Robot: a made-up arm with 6 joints.
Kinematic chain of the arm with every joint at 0, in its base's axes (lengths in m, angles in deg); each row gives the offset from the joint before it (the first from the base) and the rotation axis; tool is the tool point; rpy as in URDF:
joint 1: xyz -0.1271 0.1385 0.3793 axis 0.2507 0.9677 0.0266
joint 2: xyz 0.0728 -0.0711 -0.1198 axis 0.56 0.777 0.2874
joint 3: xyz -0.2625 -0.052 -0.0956 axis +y
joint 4: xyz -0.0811 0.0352 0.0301 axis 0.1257 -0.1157 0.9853
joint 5: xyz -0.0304 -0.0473 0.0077 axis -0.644 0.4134 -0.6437
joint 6: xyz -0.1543 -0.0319 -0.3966 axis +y
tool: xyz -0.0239 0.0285 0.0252 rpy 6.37 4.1 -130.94
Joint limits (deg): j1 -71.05..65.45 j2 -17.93..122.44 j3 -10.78..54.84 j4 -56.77..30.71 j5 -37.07..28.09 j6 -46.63..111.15
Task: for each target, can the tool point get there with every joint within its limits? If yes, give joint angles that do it. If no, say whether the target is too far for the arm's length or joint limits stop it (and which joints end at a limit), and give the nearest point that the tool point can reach.
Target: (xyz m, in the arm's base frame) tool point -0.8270 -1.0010 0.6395
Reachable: no: too far | nearest point -0.5006 -0.5404 0.5440 | short by 0.573 m
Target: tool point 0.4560 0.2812 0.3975
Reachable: no: joint limits stop it (at a limit: joint 1, joint 2, joint 3, joint 4, joint 5, joint 6) | nearest point 0.4051 -0.1061 0.0801 | short by 0.503 m
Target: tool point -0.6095 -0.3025 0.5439
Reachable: yes | joints 1.84 53.70 47.03 10.28 15.40 -5.77
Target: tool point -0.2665 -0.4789 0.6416
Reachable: yes | joints 19.92 110.32 24.79 -14.13 1.54 37.19
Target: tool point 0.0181 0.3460 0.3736
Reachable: no: joint limits stop it (at a limit: joint 1, joint 3, joint 4, joint 5) | nearest point -0.0260 0.0420 -0.1332 | short by 0.593 m
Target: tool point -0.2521 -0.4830 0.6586
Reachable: yes | joints 0.25 110.38 47.09 -10.12 -22.15 -15.47
